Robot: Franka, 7 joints.
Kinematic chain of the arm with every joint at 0, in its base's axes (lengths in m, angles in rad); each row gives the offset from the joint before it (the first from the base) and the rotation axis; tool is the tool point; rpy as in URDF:
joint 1: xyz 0 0 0.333 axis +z
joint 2: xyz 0 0 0 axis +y
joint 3: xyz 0 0 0.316 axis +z
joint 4: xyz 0.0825 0 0 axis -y
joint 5: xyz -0.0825 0 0.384 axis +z
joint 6: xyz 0 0 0 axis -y
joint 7: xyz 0.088 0 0 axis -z
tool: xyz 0 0 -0.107 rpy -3.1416 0 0
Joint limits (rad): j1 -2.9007..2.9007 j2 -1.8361..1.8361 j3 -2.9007..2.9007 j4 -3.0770..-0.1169 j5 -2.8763..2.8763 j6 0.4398..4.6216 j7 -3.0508..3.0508
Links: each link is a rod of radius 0.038 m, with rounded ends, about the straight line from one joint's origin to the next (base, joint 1, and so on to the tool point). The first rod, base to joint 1, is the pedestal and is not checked.
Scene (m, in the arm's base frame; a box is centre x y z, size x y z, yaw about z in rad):
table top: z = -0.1
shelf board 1: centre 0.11 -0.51 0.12 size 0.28 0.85 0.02 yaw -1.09
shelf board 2: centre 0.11 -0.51 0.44 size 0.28 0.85 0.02 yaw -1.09
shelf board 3: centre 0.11 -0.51 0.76 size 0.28 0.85 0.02 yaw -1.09
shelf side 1: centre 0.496 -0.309 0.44 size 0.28 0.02 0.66 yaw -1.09
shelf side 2: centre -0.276 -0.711 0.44 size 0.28 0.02 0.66 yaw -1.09
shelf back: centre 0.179 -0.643 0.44 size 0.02 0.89 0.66 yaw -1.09
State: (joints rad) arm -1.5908 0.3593 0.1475 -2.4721 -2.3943 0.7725 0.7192
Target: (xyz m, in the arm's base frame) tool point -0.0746 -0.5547 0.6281
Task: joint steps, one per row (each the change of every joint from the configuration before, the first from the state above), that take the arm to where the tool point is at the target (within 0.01 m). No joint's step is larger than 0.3 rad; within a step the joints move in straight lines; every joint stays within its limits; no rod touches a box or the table.
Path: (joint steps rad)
1: -0.0507 -0.1095 -0.0555 -0.2332 0.0835 -0.0944 0.0000
2: -0.0507 -0.1094 -0.0555 -0.2332 0.0835 -0.0945 0.0000
3: -0.0526 -0.2211 -0.0408 0.2612 -0.0406 -0.0109 0.0000
4: -0.0526 -0.2211 -0.0407 0.2612 -0.0405 -0.0109 0.0000
5: 0.0760 0.2162 0.0702 0.2461 -0.0999 0.1607 0.0000
6: 0.0760 0.2162 0.0702 0.2461 -0.0999 0.1607 0.0000

